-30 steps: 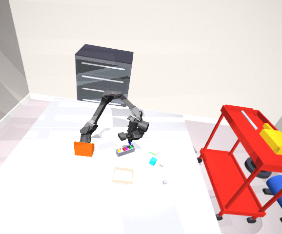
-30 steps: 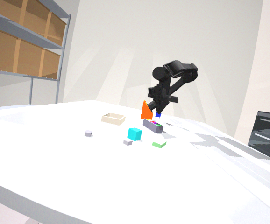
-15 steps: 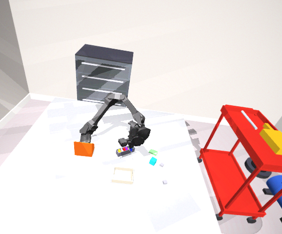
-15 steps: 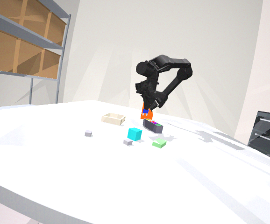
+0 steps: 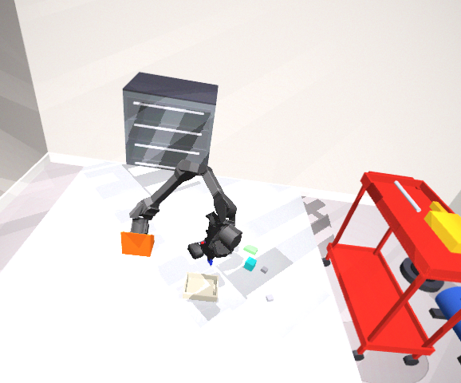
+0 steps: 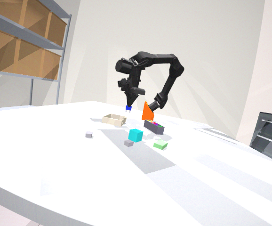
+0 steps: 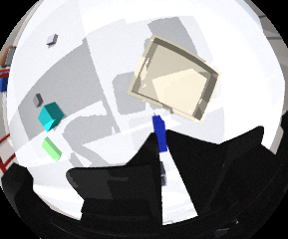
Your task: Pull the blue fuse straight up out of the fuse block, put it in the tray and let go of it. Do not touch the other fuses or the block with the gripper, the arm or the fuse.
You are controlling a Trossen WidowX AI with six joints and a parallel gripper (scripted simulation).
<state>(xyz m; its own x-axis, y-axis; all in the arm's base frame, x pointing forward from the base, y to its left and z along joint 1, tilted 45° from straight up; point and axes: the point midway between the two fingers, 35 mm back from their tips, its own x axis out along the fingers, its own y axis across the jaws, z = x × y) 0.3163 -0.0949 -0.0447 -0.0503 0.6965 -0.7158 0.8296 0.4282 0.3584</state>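
Right now the beige tray is 20 mm behind my gripper tip, 70 mm to the right of it and 100 mm below it. Also, from my gripper tip: blue fuse (10 mm below); then cyan cube (180 mm ahead, 80 mm to the left, 80 mm below); then green wedge (180 mm ahead, 180 mm to the left, 90 mm below).
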